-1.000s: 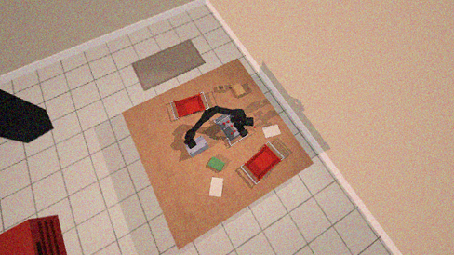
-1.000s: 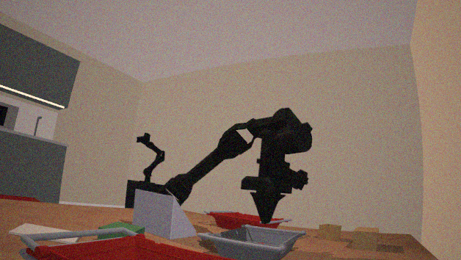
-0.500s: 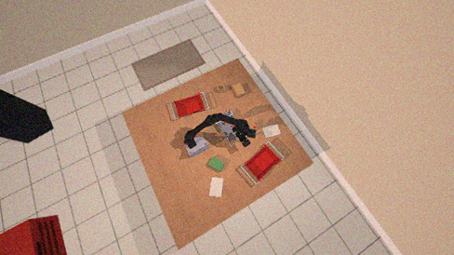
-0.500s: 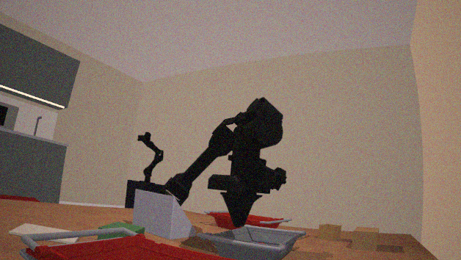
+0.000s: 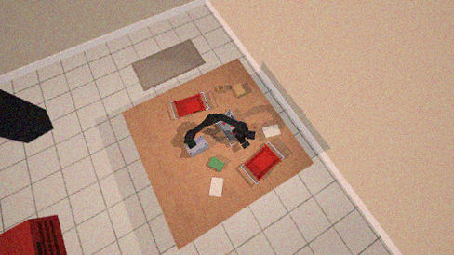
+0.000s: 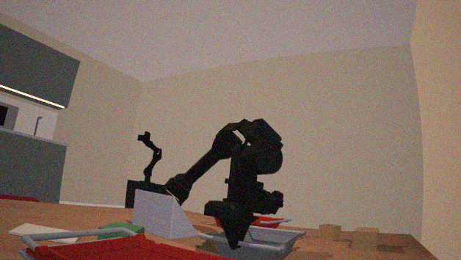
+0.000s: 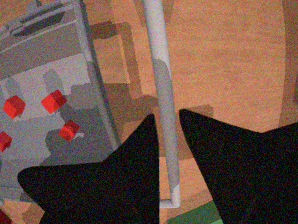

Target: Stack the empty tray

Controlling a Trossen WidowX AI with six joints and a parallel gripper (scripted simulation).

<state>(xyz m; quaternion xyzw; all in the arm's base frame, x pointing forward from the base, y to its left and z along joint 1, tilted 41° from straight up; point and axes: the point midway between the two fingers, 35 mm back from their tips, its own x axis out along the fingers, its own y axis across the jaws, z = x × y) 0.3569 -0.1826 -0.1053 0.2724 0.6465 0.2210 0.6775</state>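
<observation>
My gripper tip is 170 mm past the red tray and 550 mm to the right of it. Round my gripper tip: green block 280 mm behind, 40 mm to the right, 30 mm below.
</observation>
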